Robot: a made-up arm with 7 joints. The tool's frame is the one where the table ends. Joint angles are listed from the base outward.
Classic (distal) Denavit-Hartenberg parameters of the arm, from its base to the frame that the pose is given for. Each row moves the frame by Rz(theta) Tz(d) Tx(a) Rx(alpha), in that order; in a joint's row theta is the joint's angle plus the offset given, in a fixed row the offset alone. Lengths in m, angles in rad.
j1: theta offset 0; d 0.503; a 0; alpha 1.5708
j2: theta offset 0; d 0.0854; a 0; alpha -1.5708
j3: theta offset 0; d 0.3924; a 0.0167; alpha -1.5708
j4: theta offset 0; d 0.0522; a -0.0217; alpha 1.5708
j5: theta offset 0; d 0.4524; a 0; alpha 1.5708
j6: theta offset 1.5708; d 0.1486; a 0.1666; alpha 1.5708
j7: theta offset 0; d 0.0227; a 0; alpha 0
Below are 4 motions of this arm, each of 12 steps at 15 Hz.
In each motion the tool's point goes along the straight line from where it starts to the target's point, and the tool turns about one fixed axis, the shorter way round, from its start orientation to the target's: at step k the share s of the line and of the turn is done. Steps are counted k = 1, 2, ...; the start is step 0. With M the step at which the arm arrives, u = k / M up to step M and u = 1 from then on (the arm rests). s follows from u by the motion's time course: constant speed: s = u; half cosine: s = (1 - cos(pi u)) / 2; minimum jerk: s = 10 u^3 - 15 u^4 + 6 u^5.
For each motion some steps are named. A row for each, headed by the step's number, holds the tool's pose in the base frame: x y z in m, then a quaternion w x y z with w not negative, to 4 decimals.
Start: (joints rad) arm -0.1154 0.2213 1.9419 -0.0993 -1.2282 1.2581 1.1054
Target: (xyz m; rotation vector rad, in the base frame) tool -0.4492 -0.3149 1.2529 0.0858 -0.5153 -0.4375
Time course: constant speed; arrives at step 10
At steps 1, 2, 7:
1: -0.2983 -0.3356 1.3539 0.7826 -0.0510 -0.0369 -0.6194
2: -0.3150 -0.3333 1.3427 0.8110 -0.0408 -0.0623 -0.5803
7: -0.3989 -0.3218 1.2866 0.9140 0.0111 -0.1852 -0.3607

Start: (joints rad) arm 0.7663 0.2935 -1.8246 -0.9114 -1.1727 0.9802 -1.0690
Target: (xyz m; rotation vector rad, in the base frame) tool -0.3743 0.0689 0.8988 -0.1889 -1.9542 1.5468
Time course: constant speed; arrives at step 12
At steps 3, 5, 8, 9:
3: -0.2769 0.2834 1.0676 0.7898 -0.0535 -0.5894 0.1613
5: -0.2985 0.2357 1.0301 0.7084 -0.0600 -0.6495 0.2695
8: -0.3310 0.1642 0.9738 0.5578 -0.0673 -0.7127 0.4200
9: -0.3418 0.1404 0.9551 0.5010 -0.0690 -0.7261 0.4659

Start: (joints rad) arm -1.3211 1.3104 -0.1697 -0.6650 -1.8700 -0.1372 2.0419
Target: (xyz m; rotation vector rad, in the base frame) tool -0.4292 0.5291 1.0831 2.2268 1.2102 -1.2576
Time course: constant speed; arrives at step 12
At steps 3, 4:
3: -0.2305 0.7710 0.4441 0.3279 0.8307 -0.0441 -0.4477
4: -0.2525 0.7441 0.5151 0.3122 0.8353 0.0094 -0.4525

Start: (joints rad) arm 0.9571 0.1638 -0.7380 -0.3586 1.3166 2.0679 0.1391
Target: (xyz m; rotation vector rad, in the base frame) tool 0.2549 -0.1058 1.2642 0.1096 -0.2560 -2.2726
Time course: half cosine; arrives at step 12
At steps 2, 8, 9, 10, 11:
2: 0.0019 -0.2839 1.2616 0.6944 0.3813 0.0501 -0.6082
8: 0.1871 -0.1535 1.2635 0.5054 0.1400 -0.0623 -0.8492
9: 0.2152 -0.1338 1.2638 0.4685 0.1003 -0.0789 -0.8742
10: 0.2367 -0.1186 1.2640 0.4389 0.0696 -0.0914 -0.8912
11: 0.2503 -0.1091 1.2642 0.4198 0.0502 -0.0992 -0.9008

